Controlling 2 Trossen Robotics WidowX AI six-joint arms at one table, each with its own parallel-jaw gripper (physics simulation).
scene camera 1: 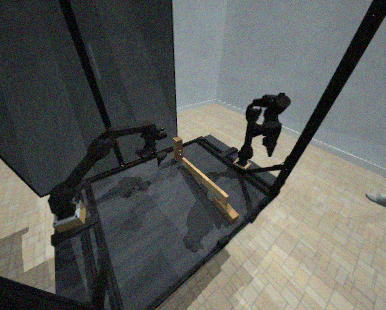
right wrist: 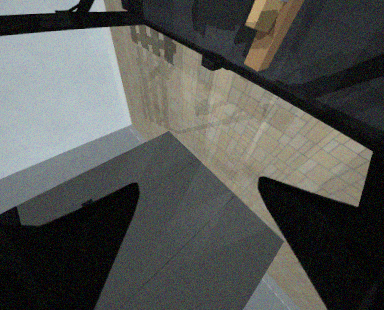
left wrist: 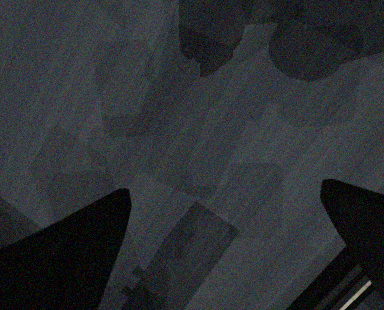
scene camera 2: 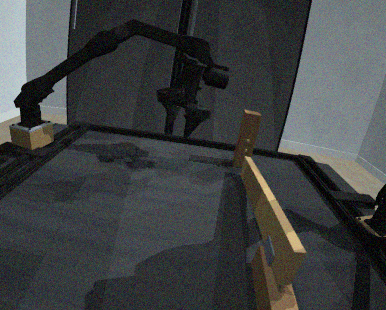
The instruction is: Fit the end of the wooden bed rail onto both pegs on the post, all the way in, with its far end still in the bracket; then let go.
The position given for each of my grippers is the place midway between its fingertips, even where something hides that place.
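Note:
Scene camera 2 gives me my left gripper (scene camera 2: pixel 176 132), open and with nothing in its grasp, and it also has a wooden bed rail (scene camera 2: pixel 289 252) and an upright wooden post (scene camera 2: pixel 250 123). In the left wrist view I find my left gripper again (left wrist: pixel 224 192). The right wrist view has my right gripper (right wrist: pixel 198 185), which is open as well and holds nothing.

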